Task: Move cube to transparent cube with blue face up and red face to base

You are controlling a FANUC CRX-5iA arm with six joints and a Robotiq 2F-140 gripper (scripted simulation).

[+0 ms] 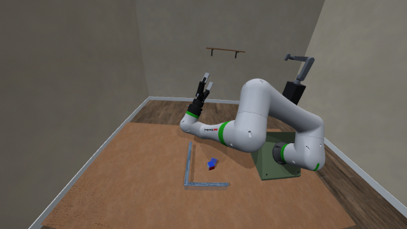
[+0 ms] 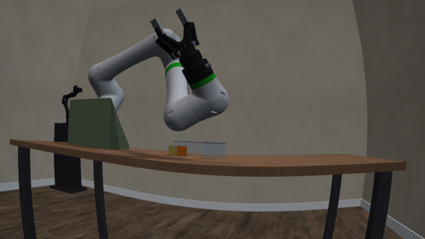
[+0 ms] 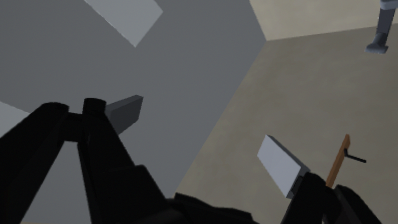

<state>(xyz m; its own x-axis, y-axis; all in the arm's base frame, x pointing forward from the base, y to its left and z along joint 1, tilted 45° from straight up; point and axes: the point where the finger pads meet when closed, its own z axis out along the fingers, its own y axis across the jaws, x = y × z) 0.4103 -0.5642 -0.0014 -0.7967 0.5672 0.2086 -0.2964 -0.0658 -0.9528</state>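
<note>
Right now the transparent cube is 460 mm below my hand, 330 mm to the left of it and 10 mm behind it.
</note>
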